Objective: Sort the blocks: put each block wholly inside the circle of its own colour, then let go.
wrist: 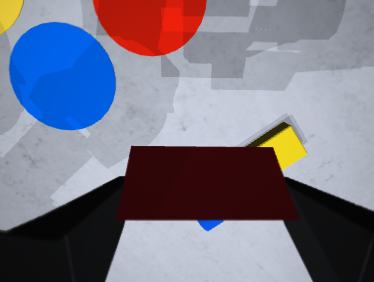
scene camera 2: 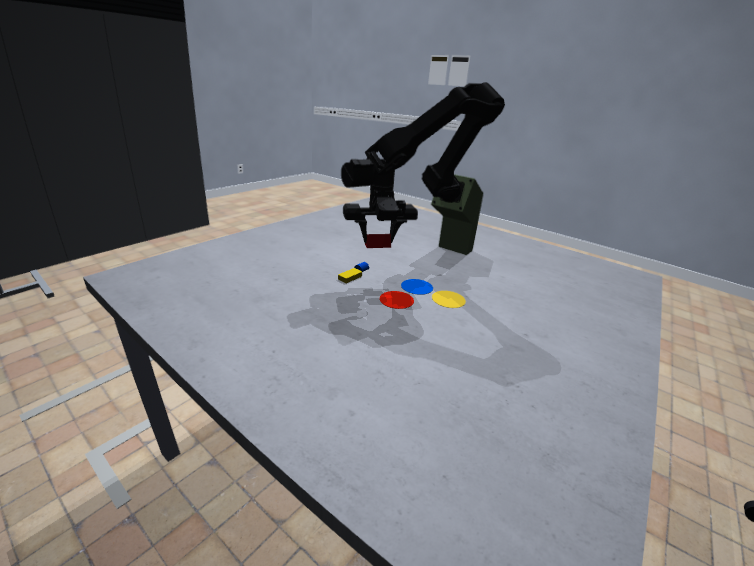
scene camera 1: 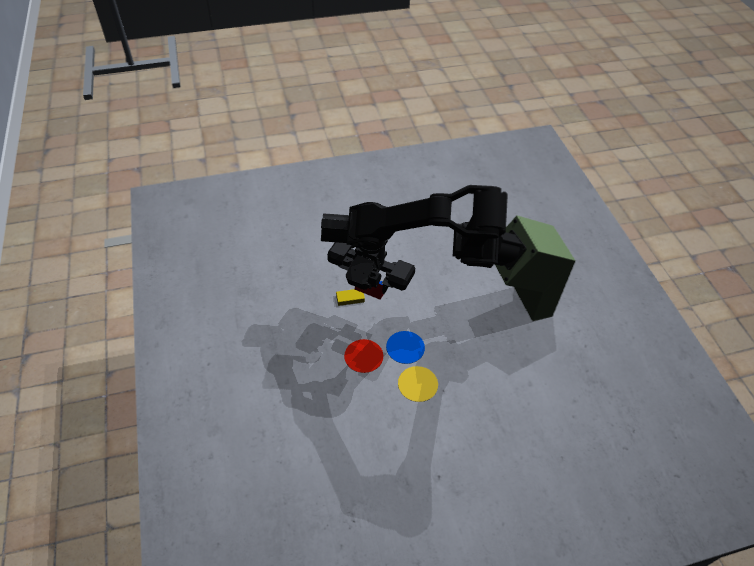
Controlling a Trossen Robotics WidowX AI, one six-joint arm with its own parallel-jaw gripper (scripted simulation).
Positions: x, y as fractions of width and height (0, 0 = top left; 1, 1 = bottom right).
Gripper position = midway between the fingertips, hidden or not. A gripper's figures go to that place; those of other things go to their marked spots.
Scene:
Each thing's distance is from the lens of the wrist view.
gripper (wrist: 0.54, 0.66): 0.11 m
dark red block (wrist: 0.43, 0.65): 0.10 m
yellow block (wrist: 0.77, 0.53): 0.23 m
blue circle (wrist: 0.17, 0.28): 0.24 m
The marked spots on the dark red block and the yellow block are 0.15 m apart.

